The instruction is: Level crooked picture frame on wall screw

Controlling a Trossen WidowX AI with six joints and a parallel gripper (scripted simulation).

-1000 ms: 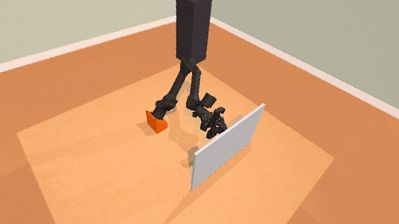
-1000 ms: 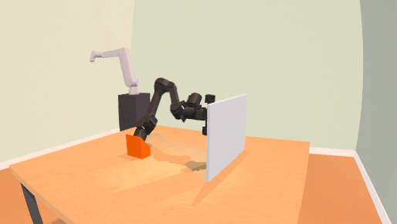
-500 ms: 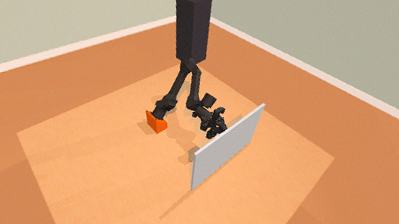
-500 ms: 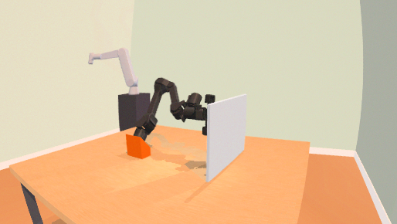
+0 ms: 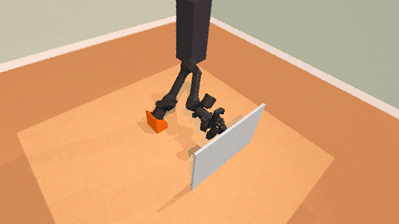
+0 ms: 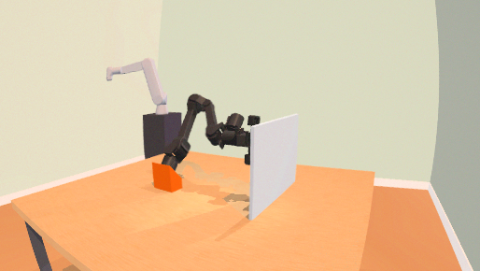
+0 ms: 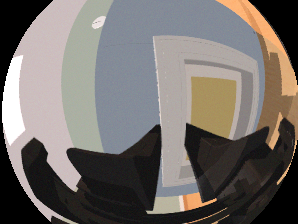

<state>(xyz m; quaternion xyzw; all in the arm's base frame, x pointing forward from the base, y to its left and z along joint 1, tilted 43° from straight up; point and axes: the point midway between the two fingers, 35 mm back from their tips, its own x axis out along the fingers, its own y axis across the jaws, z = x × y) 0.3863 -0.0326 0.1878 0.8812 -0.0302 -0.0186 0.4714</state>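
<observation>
My gripper tip is now 5 cm above the picture frame. The rest, counted from my gripper tip: wall panel: 2 cm ahead, 1 cm to the right, 6 cm below.
</observation>
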